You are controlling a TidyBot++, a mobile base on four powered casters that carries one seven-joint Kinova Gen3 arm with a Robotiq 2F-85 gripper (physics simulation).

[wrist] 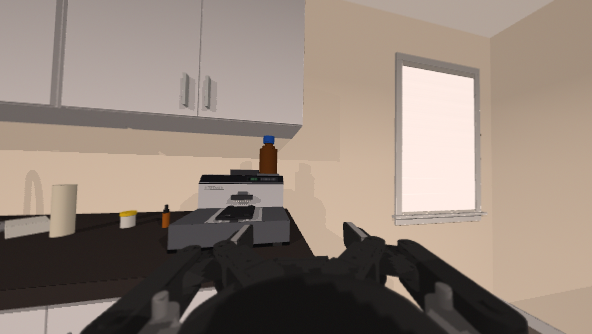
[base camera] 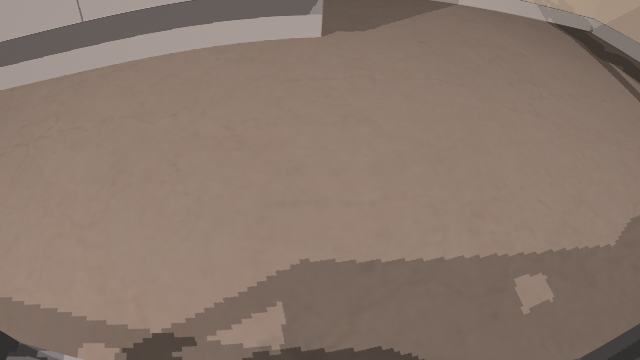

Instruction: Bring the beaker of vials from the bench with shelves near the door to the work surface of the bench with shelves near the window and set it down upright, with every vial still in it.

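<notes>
My gripper (wrist: 298,233) is open in the wrist view, with its two fingers wide apart and no object between them. Behind it at the left, a dark bench top (wrist: 115,255) runs along the wall under wall cabinets. I cannot tell from these frames whether it is one of the two benches of the task. The beaker of vials does not show in either view.
On the bench top stand a grey and white instrument (wrist: 240,192) with a brown blue-capped bottle (wrist: 268,159) on it, a small amber bottle (wrist: 166,218), a yellow-lidded jar (wrist: 128,220) and a cream cylinder (wrist: 63,210). A window (wrist: 437,140) is at right. A cabinet base (base camera: 200,40) borders the floor (base camera: 320,150).
</notes>
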